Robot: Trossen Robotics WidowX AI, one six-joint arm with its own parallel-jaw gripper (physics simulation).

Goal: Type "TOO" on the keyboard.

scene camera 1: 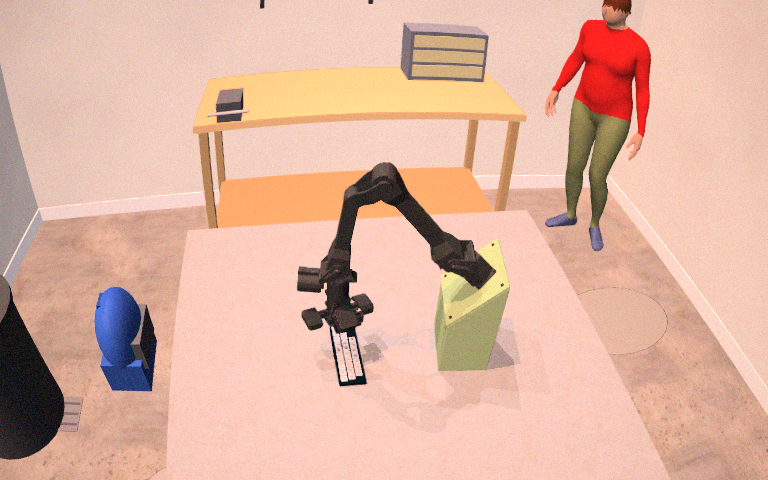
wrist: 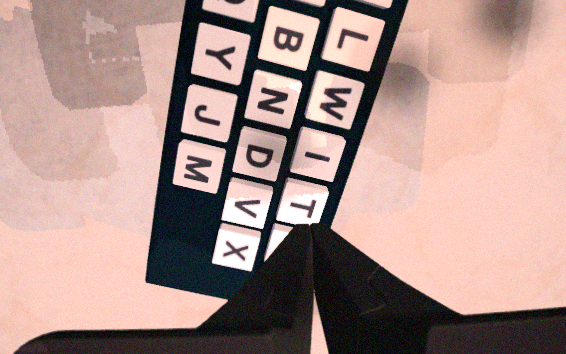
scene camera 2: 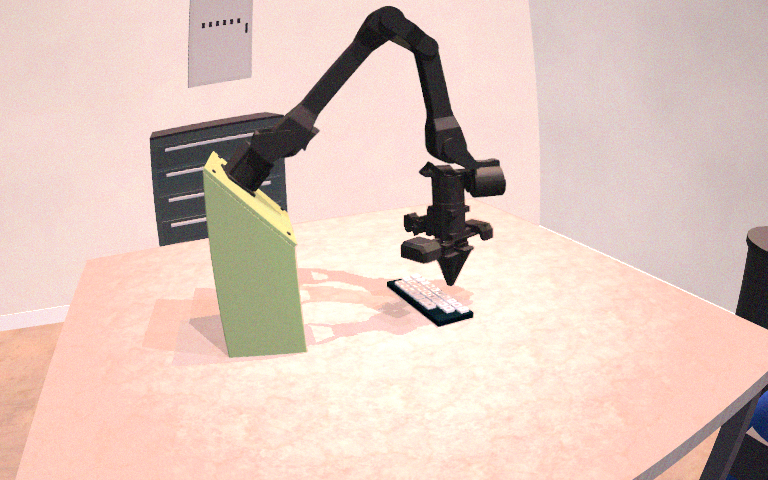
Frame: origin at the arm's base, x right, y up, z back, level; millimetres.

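Where they show: gripper, fingertip midpoint: (scene camera 1: 337, 332) (wrist: 309, 236) (scene camera 2: 450, 285); arm's base, origin of the base link: (scene camera 1: 482, 275) (scene camera 2: 236, 180).
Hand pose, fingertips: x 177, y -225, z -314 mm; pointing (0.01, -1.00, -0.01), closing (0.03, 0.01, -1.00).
Each offset is from my fingertips to the top centre of the thing. Level surfaces: height alone.
A dark keyboard {dx -52, dy -29, dz +3 mm} (scene camera 1: 344, 382) (scene camera 2: 438, 318) (wrist: 175, 225) with white lettered keys lies flat on the table. My gripper (scene camera 1: 344, 329) (scene camera 2: 450, 284) (wrist: 309, 236) is shut and empty, pointing down above one end of the keyboard; in the second scene view its tips are apart from the keys. In the wrist view the tips overlap the lower edge of the T key {dx +4, dy -29, dz +1 mm} (wrist: 301, 204), and the fingers partly cover the key below it. The I key {dx -16, dy -29, dz -6 mm} (wrist: 318, 156), V key {dx +2, dy -29, dz +22 mm} (wrist: 247, 205) and X key {dx +21, dy -29, dz +29 mm} (wrist: 235, 250) are near. An O key cannot be made out.
The arm rises from a green slanted stand (scene camera 1: 467, 345) (scene camera 2: 257, 294) on the same table {dy -45 mm} (scene camera 1: 237, 396) (scene camera 2: 396, 418). A wooden bench (scene camera 1: 317, 93) with a drawer box (scene camera 1: 447, 55) stands behind. A person in a red top (scene camera 1: 614, 67) stands at the back right in the first scene view.
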